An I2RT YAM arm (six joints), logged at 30 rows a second.
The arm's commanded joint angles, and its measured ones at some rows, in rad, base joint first. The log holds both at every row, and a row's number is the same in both.
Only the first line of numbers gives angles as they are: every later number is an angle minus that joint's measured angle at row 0.
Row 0, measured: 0.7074, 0.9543, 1.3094, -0.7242, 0.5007, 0.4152
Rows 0 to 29, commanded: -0.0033, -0.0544, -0.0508, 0.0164, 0.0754, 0.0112; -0.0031, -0.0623, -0.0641, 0.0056, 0.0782, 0.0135; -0.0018, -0.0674, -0.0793, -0.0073, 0.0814, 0.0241; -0.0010, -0.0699, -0.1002, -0.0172, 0.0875, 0.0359; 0.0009, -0.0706, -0.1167, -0.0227, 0.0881, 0.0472; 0.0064, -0.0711, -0.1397, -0.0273, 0.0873, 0.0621; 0.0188, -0.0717, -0.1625, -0.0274, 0.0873, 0.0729; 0.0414, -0.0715, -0.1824, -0.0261, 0.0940, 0.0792; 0.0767, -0.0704, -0.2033, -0.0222, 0.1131, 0.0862; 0.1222, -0.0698, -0.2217, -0.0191, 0.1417, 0.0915; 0.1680, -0.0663, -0.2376, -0.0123, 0.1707, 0.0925; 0.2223, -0.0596, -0.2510, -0.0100, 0.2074, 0.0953; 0.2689, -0.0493, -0.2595, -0.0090, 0.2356, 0.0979; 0.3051, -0.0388, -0.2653, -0.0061, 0.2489, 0.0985; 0.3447, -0.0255, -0.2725, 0.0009, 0.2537, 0.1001; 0.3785, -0.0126, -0.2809, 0.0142, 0.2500, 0.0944; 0.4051, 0.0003, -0.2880, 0.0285, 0.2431, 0.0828; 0.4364, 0.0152, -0.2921, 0.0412, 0.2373, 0.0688; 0.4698, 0.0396, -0.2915, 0.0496, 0.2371, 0.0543; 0.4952, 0.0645, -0.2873, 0.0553, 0.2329, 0.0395; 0.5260, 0.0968, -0.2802, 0.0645, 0.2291, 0.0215; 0.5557, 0.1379, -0.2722, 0.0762, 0.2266, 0.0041; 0.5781, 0.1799, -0.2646, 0.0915, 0.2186, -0.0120; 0.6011, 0.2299, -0.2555, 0.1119, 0.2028, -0.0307; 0.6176, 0.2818, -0.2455, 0.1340, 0.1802, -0.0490; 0.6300, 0.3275, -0.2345, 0.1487, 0.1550, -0.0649; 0.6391, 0.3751, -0.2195, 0.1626, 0.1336, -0.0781; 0.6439, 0.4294, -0.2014, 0.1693, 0.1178, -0.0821; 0.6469, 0.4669, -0.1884, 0.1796, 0.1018, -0.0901; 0.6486, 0.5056, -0.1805, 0.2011, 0.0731, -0.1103
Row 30, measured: 0.6371, 0.4501, -0.2262, 0.1442, 0.1388, -0.0499
